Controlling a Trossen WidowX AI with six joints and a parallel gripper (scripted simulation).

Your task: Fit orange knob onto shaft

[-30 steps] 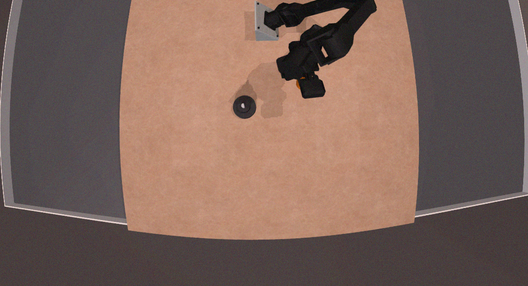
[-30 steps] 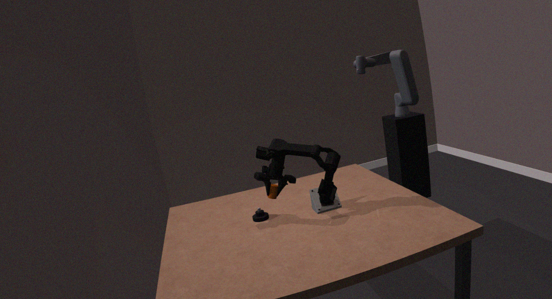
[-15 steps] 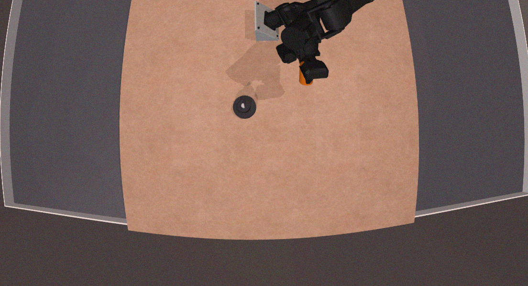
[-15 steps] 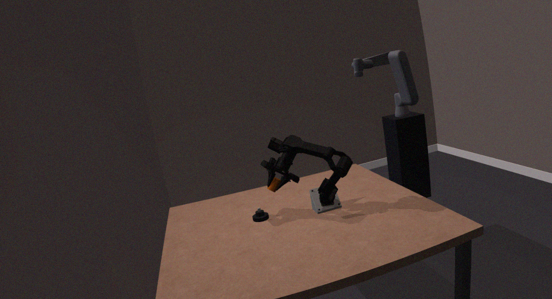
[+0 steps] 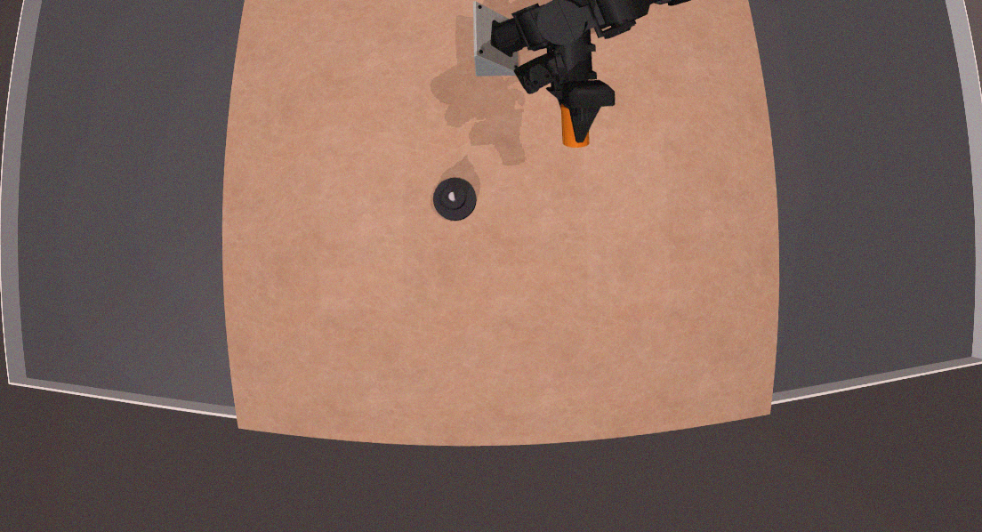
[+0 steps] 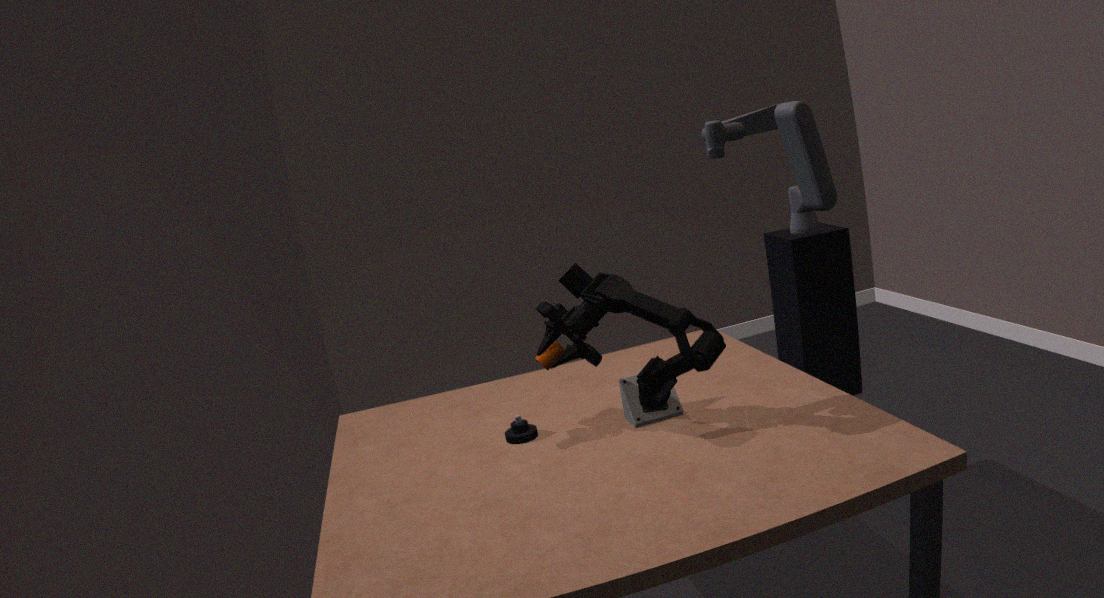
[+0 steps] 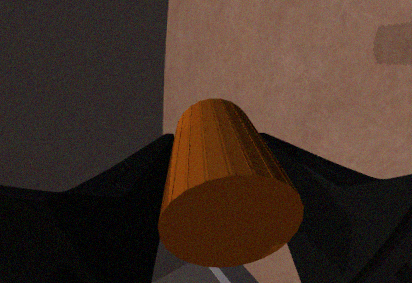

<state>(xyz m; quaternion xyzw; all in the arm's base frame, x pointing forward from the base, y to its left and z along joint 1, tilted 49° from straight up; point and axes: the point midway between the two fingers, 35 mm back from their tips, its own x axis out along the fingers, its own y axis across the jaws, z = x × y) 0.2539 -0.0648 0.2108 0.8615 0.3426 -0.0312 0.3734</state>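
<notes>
My gripper tip is now 30 mm past the orange knob and 20 mm below it. Round my gripper tip: round black pedestal 210 mm below, 190 mm to the right, 80 mm ahead.
</notes>
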